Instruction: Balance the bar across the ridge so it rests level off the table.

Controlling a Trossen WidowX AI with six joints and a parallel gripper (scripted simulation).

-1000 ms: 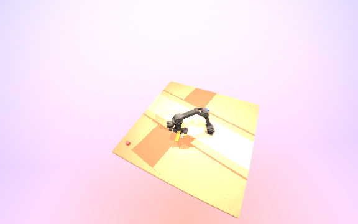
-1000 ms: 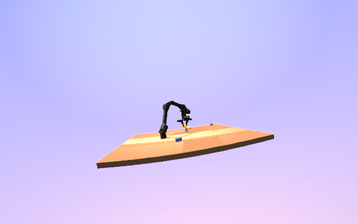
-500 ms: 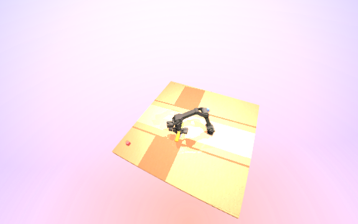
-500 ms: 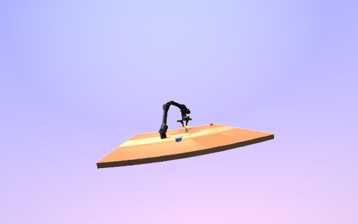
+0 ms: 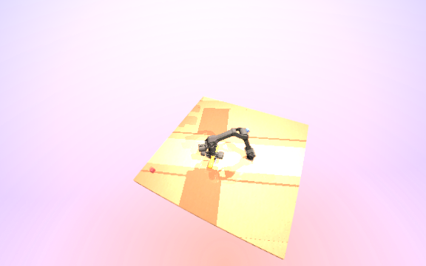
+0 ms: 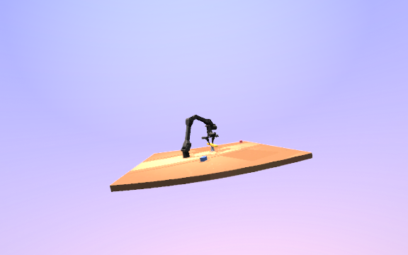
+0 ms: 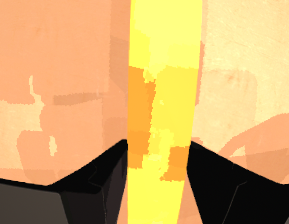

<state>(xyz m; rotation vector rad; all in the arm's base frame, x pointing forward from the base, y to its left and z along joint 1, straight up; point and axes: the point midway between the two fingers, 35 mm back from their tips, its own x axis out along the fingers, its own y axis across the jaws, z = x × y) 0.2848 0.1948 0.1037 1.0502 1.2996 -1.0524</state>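
The yellow bar is 3 cm to the right of my gripper tip and 1 cm ahead of it. The rest, counted from my gripper tip: small red cube: 46 cm ahead, 31 cm to the left, 5 cm below; then small blue block: 47 cm to the right, 14 cm behind, 5 cm below.
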